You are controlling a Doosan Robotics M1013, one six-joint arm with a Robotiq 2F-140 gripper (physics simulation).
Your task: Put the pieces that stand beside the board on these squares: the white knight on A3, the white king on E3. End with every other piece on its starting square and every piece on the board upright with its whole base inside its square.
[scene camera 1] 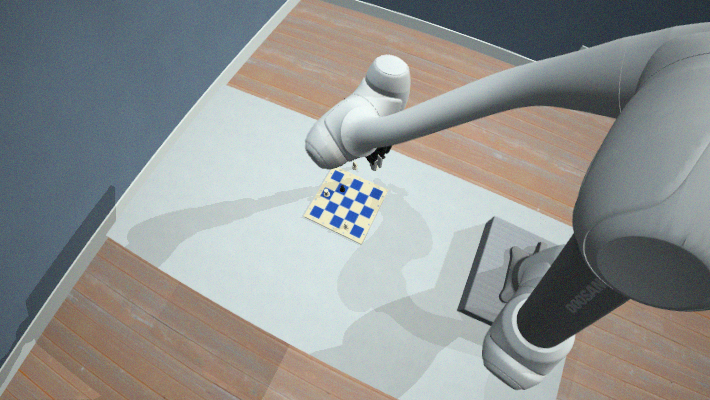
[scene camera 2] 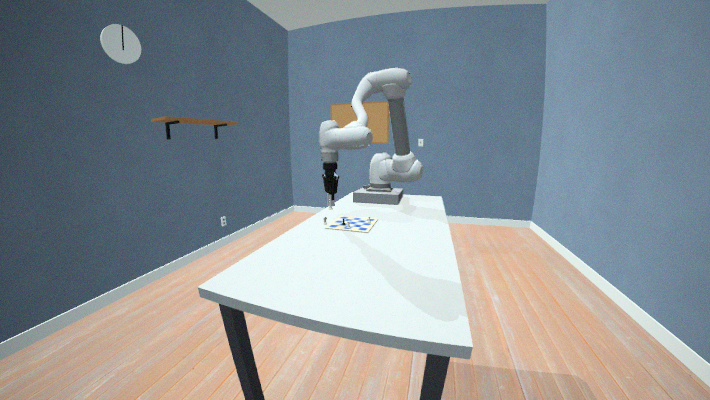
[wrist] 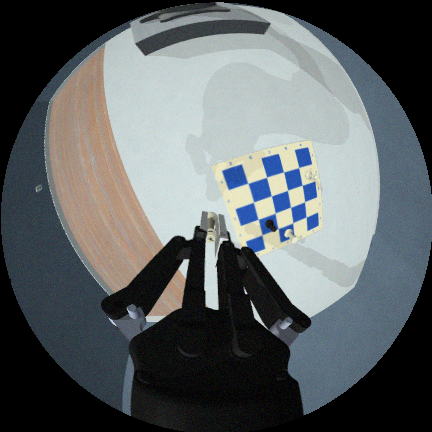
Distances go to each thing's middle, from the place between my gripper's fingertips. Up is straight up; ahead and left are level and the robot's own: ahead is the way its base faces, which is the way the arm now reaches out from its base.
My hand is 5 cm short of the chessboard point(scene camera 1: 358, 205), 13 cm to the right of it and 8 cm above it.
